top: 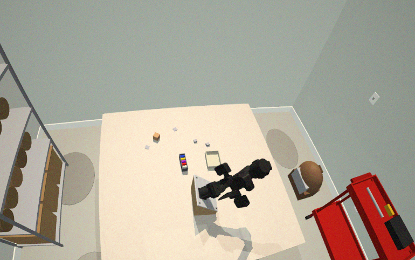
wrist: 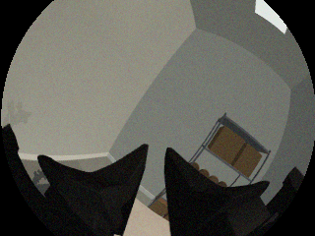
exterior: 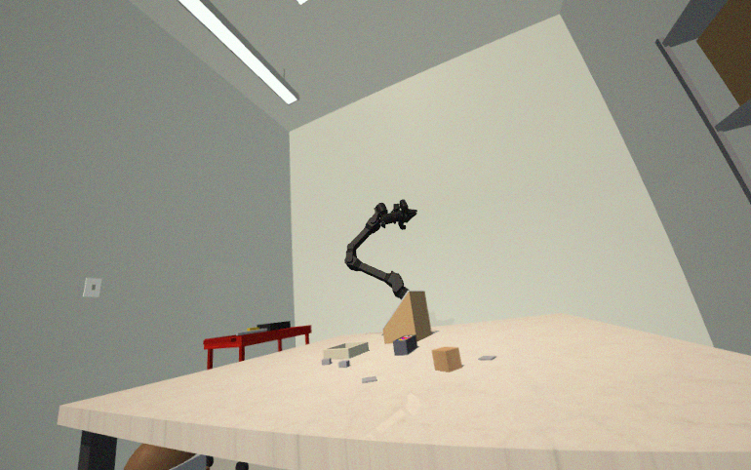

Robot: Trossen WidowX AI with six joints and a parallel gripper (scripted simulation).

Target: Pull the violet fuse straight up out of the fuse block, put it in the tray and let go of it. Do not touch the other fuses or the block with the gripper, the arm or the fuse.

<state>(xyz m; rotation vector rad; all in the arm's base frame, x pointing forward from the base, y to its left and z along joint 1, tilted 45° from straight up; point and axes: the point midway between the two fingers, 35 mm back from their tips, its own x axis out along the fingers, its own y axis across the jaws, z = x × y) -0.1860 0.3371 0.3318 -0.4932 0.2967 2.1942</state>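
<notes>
The violet fuse is 610 mm below my gripper tip, 520 mm ahead of it and 40 mm to the left of it. From my gripper tip the other things lie so: yellow fuse 610 mm below, 540 mm ahead, 40 mm to the left; then blue fuse 610 mm below, 560 mm ahead, 40 mm to the left; then red fuse 610 mm below, 490 mm ahead, 40 mm to the left.
</notes>
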